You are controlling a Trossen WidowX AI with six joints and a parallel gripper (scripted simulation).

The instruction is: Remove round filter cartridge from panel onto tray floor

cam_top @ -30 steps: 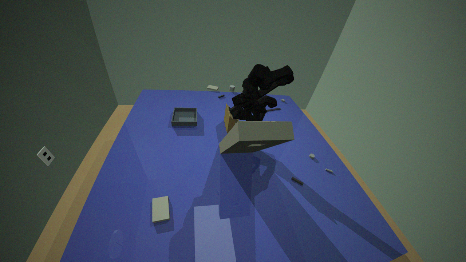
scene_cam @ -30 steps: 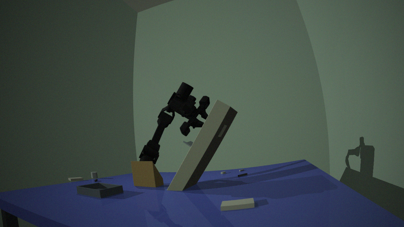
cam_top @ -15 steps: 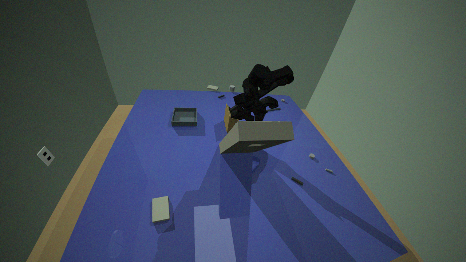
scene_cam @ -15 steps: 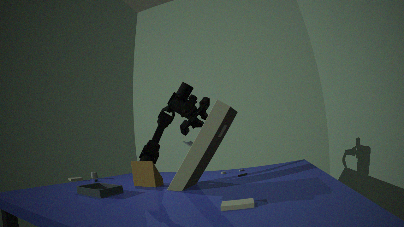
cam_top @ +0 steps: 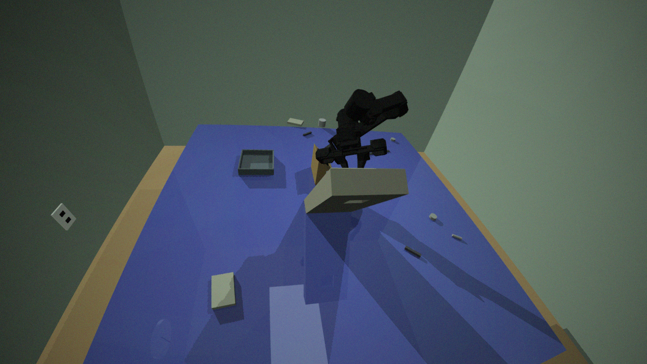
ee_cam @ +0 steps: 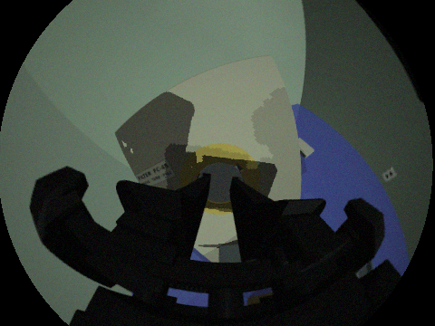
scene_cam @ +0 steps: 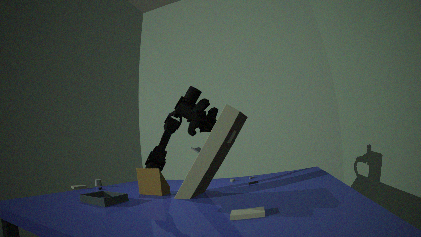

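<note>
My gripper tip is now 10 mm short of the round filter cartridge and 10 mm above it. The rest, counted from my gripper tip: dark tray 430 mm behind, 270 mm to the right, 260 mm below.
</note>
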